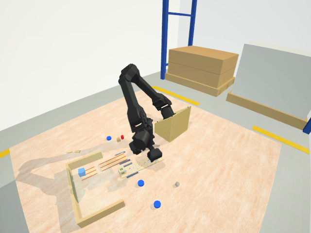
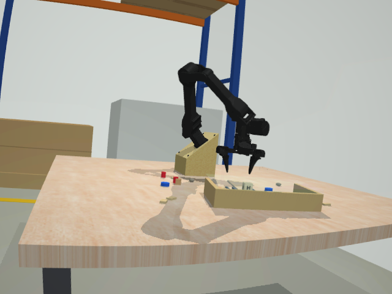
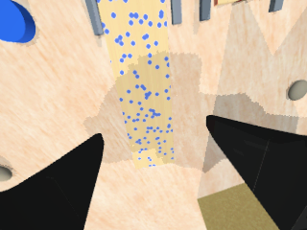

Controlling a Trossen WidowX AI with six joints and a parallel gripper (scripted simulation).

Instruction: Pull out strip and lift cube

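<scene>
Now: gripper tip 15 cm short of the labelled cube, 2 cm to the left of it and 3 cm above it.
</scene>
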